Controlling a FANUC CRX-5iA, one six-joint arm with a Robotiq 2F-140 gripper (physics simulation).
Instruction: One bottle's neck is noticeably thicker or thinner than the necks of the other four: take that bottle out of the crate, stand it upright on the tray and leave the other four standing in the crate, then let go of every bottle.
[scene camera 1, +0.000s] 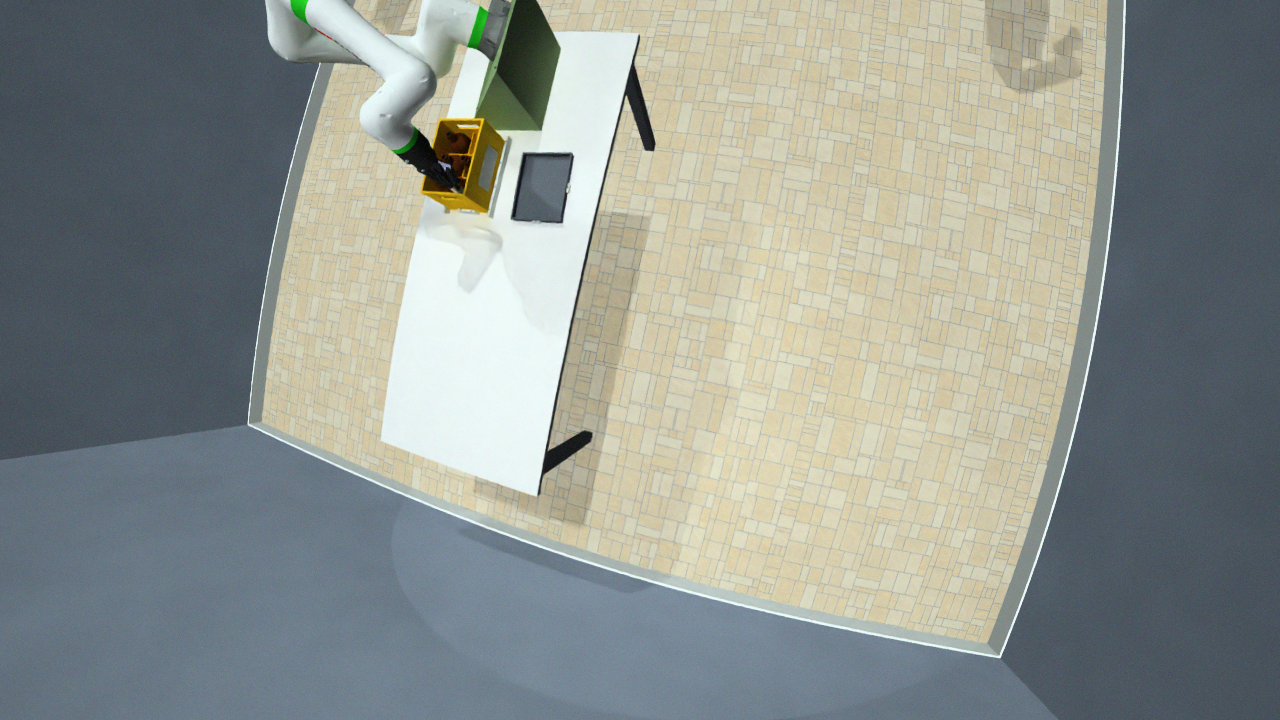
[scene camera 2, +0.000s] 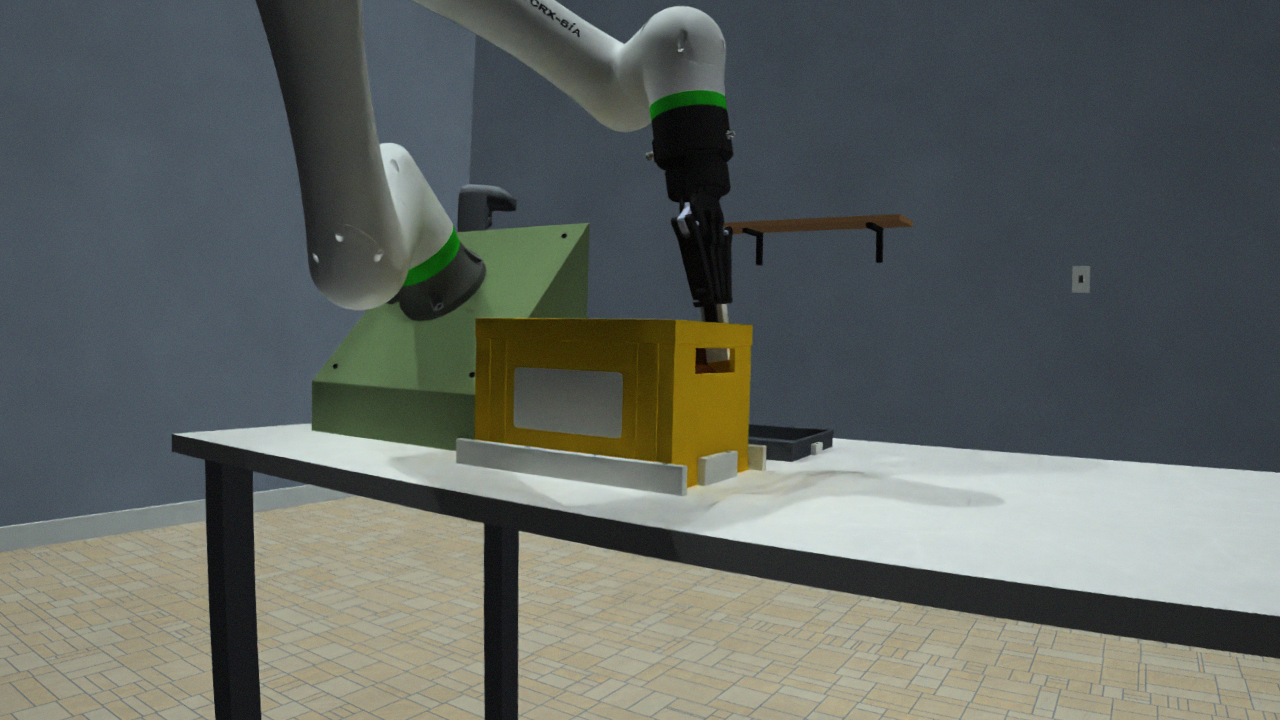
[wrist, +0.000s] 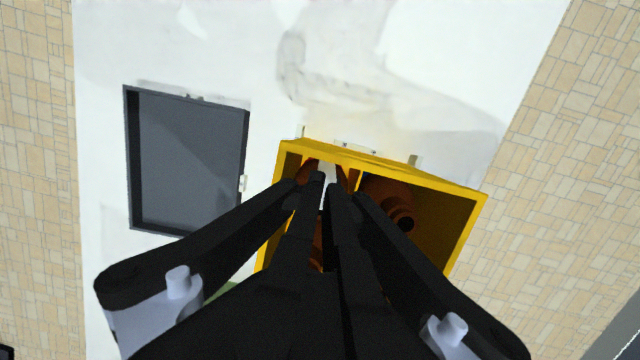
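Where they show: gripper, fingertip midpoint: (scene camera 2: 720, 361) (wrist: 325, 167); arm's base, link origin: (scene camera 1: 500, 39) (scene camera 2: 444, 288).
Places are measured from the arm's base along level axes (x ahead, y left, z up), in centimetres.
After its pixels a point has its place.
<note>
The yellow crate (scene camera 1: 479, 198) {x 51.4, y 4.3, z -13.5 cm} (scene camera 2: 581, 333) {x 44.1, y -15.3, z -6.8 cm} (wrist: 440, 186) {x 54.9, y -9.6, z -5.2 cm} stands on the table with brown bottles inside. One bottle (wrist: 395, 200) {x 51.6, y -8.4, z -8.8 cm} stands upright in the right compartment in the wrist view, its dark mouth showing. Another bottle (wrist: 306, 171) {x 50.6, y 1.8, z -11.3 cm} shows beside and behind the fingertips, its neck hidden. More bottles (scene camera 1: 458, 143) {x 34.3, y -9.9, z -10.5 cm} show in scene camera 1. My gripper (scene camera 1: 454, 186) {x 52.1, y 0.0, z -9.6 cm} (scene camera 2: 716, 353) {x 52.1, y 0.0, z -9.6 cm} (wrist: 325, 167) {x 52.1, y 0.0, z -9.6 cm} reaches down into the crate's end away from the green base. Its fingers are shut almost together, with no neck visible between them. The dark tray (scene camera 1: 541, 188) {x 40.6, y 21.2, z -22.3 cm} (scene camera 2: 787, 447) {x 53.5, y 14.4, z -20.9 cm} (wrist: 190, 160) {x 42.4, y 22.1, z -22.2 cm} lies beside the crate, no bottle on it.
Low light-coloured strips (scene camera 2: 572, 465) {x 44.2, y -16.3, z -21.1 cm} surround the crate's foot on the white table (scene camera 1: 474, 358) {x 106.0, y 15.6, z -22.7 cm}. The green robot base (scene camera 1: 528, 71) {x 7.1, y 11.1, z -5.6 cm} (scene camera 2: 402, 385) {x 7.8, y -13.0, z -14.6 cm} stands at the crate's other end. A brown wall shelf (scene camera 2: 823, 223) hangs in the background.
</note>
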